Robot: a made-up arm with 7 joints.
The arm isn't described. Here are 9 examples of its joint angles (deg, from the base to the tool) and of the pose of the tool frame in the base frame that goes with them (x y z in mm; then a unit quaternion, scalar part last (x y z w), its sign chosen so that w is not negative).
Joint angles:
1: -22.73 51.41 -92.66 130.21 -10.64 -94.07 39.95
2: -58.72 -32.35 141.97 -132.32 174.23 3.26 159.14
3: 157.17 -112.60 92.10 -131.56 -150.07 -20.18 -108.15
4: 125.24 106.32 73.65 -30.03 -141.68 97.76 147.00
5: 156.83 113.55 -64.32 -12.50 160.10 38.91 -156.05
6: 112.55 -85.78 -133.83 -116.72 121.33 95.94 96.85
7: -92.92 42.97 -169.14 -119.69 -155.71 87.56 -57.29
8: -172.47 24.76 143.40 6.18 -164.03 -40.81 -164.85
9: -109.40 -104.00 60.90 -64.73 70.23 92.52 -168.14
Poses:
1: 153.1 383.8 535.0 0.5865 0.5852 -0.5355 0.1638
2: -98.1 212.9 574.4 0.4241 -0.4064 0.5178 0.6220
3: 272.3 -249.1 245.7 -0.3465 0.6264 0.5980 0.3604
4: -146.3 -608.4 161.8 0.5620 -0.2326 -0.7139 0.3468
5: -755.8 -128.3 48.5 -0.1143 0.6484 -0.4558 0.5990
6: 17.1 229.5 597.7 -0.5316 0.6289 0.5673 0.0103
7: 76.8 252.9 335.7 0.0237 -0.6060 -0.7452 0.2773
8: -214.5 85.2 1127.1 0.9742 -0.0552 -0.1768 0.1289
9: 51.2 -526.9 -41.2 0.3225 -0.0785 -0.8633 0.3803
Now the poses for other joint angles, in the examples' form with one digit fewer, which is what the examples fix.
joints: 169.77 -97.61 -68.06 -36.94 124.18 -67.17 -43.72
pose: 688 240 97 -0.245 -0.286 0.165 0.911
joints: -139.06 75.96 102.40 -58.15 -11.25 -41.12 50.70
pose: -663 82 423 -0.461 -0.477 -0.736 0.134
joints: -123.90 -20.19 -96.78 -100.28 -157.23 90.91 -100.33
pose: 280 74 566 0.001 0.075 0.879 0.471
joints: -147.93 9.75 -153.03 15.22 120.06 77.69 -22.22
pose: -207 -8 1072 -0.117 0.766 -0.061 0.629
